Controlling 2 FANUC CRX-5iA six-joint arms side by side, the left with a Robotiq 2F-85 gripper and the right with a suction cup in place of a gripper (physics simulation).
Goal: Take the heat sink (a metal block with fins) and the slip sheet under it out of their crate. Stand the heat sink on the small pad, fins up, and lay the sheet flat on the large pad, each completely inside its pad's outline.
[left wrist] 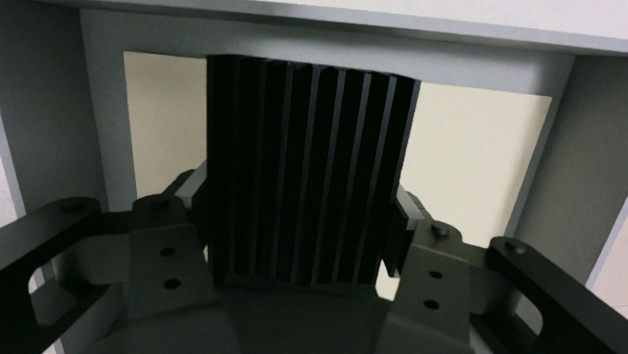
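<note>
The black heat sink [310,170] stands in the crate [570,165] in the left wrist view, its long fins facing the camera. My left gripper [300,215] is shut on the heat sink, with one finger against each outer side. The cream slip sheet [475,150] lies flat on the crate floor and shows on both sides of the heat sink; its middle is hidden behind it. Whether the heat sink touches the sheet cannot be told. My right suction cup, the small pad and the large pad do not show.
The crate's grey walls rise close around the left gripper, at the left, at the right and along the top of the view. A pale surface [550,15] lies beyond the top wall. Pinkish floor tiles [617,275] show at the right edge.
</note>
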